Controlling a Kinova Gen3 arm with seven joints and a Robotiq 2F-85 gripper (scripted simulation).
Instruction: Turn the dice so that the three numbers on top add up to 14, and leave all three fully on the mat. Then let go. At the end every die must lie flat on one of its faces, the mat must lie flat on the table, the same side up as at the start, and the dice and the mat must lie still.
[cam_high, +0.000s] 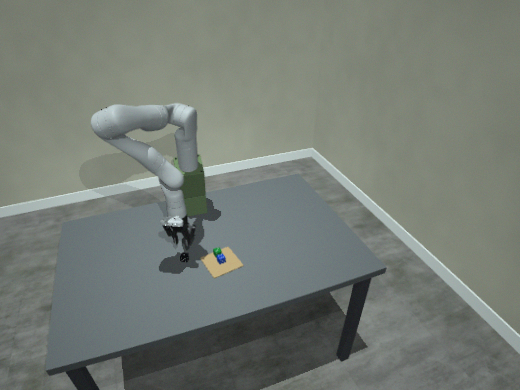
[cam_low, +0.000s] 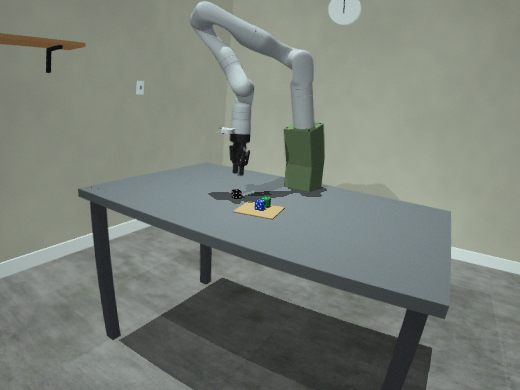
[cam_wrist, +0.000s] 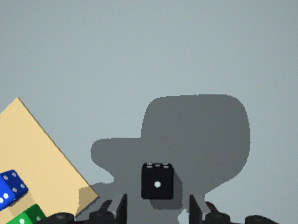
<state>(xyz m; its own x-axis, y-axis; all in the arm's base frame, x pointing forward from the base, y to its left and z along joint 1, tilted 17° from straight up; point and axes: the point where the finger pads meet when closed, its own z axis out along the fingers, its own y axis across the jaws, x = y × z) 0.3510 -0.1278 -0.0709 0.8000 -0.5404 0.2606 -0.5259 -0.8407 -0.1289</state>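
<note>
My hand is 9 cm above the black die. From my hand the other things lie so: tan mat (14 cm to the left, 11 cm below, 8 cm ahead); blue die (14 cm to the left, 9 cm below, 7 cm ahead); green die (14 cm to the left, 9 cm below, 3 cm ahead).
</note>
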